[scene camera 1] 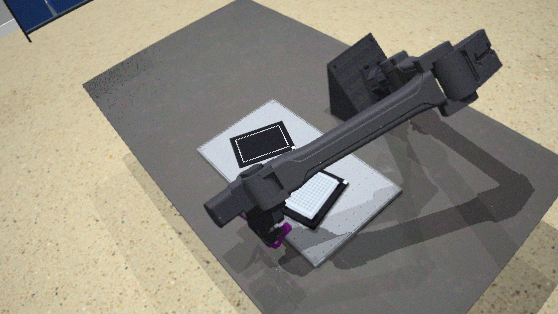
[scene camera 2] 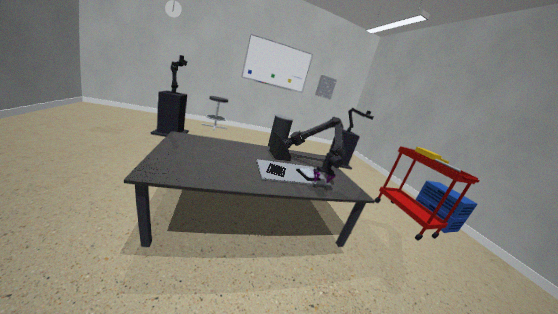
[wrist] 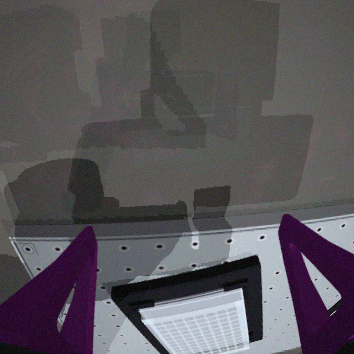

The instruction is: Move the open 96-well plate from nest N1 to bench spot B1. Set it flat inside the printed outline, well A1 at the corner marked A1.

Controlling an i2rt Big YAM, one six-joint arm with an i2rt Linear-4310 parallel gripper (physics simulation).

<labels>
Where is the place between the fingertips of the gripper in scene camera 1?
264,233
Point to a white well plate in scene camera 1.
At 307,200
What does the gripper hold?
Nothing.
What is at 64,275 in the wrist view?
The gripper.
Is the gripper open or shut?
Open.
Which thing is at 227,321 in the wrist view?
A white well plate.
</labels>
